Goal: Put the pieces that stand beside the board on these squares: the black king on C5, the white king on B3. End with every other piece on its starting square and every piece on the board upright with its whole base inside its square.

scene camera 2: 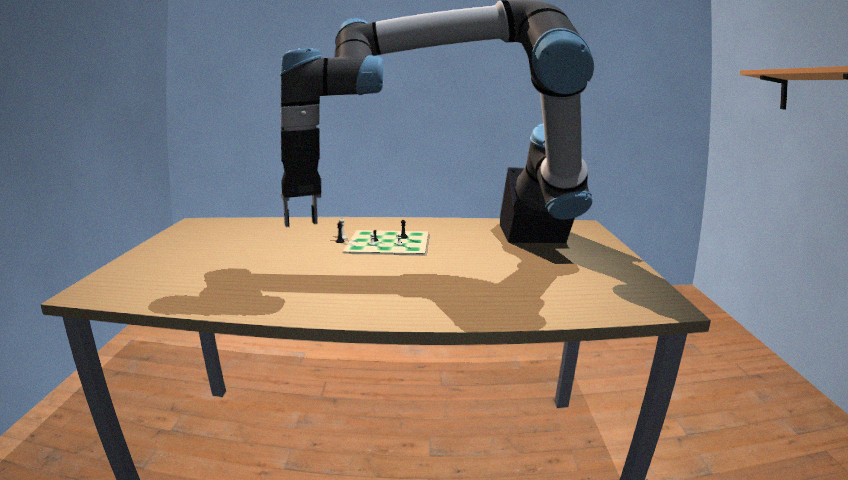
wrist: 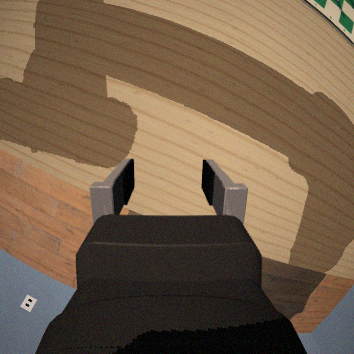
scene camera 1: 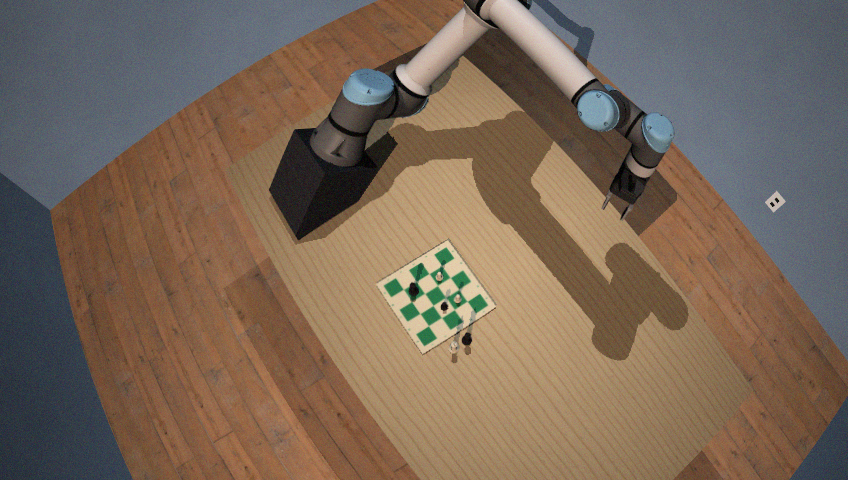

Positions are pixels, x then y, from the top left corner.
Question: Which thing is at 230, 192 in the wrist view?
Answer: The gripper.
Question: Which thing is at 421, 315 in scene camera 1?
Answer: A chessboard.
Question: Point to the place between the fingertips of the gripper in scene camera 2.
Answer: At 300, 224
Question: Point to a chessboard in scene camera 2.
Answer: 415, 244
